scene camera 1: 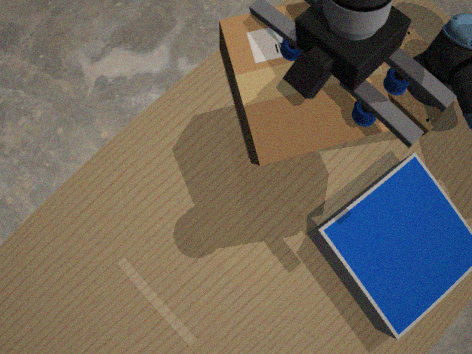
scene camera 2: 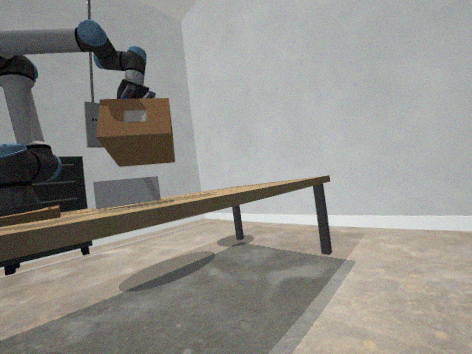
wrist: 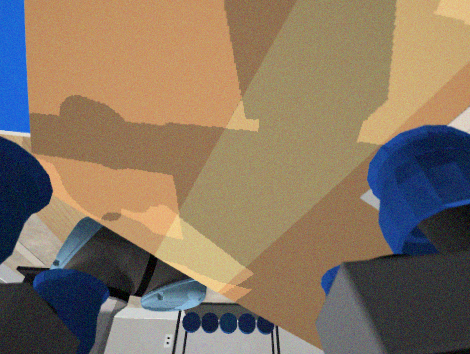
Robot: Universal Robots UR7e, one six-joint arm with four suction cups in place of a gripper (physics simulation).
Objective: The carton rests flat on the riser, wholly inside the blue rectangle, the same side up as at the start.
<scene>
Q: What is my suction head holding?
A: A brown carton.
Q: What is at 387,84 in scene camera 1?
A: My suction head.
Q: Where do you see a brown carton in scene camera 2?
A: At 138,131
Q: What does the grey riser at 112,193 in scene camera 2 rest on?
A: The table.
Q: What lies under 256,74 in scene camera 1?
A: A brown carton.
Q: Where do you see my suction head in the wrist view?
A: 413,175
</scene>
